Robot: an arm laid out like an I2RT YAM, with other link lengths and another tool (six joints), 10 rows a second.
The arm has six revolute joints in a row. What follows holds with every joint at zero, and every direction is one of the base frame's.
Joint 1 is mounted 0.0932 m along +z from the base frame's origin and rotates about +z.
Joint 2 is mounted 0.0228 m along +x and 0.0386 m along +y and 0.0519 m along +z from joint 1 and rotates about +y.
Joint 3 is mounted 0.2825 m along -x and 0.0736 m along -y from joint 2 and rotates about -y.
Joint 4 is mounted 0.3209 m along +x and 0.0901 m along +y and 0.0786 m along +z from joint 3 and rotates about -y.
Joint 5 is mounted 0.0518 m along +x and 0.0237 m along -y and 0.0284 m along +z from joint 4 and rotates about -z.
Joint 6 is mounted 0.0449 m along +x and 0.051 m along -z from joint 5 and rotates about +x.
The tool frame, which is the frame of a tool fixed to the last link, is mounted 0.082 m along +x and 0.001 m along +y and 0.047 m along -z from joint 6; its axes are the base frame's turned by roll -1.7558, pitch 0.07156 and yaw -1.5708 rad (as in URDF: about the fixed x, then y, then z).
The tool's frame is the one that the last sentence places.
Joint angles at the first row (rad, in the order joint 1, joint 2, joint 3, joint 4, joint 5, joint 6):
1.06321 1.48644 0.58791 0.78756 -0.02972 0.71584
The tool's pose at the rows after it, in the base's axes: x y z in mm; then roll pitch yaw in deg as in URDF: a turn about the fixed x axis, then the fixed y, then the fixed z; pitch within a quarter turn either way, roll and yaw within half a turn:
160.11 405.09 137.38 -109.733 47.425 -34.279
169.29 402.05 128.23 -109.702 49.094 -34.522
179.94 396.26 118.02 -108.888 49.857 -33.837
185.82 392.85 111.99 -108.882 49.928 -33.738
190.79 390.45 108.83 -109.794 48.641 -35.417
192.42 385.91 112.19 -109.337 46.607 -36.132
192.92 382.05 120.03 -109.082 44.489 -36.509
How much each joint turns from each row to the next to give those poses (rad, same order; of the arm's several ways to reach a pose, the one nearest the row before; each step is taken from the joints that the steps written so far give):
-0.03527 0.03715 -0.01363 0.05396 -0.03233 0.03996
-0.03285 0.03836 -0.00669 0.04861 -0.03113 0.02603
-0.04126 0.04055 -0.01193 0.06277 -0.04353 0.00911
-0.02262 0.02236 -0.00346 0.02567 -0.02427 -0.00106
-0.00771 0.00307 0.00234 -0.01214 0.01177 -0.02205
-0.00082 -0.02909 -0.01137 -0.01617 0.02120 -0.03362
0.00057 -0.04481 -0.00544 -0.04006 0.01417 -0.03589

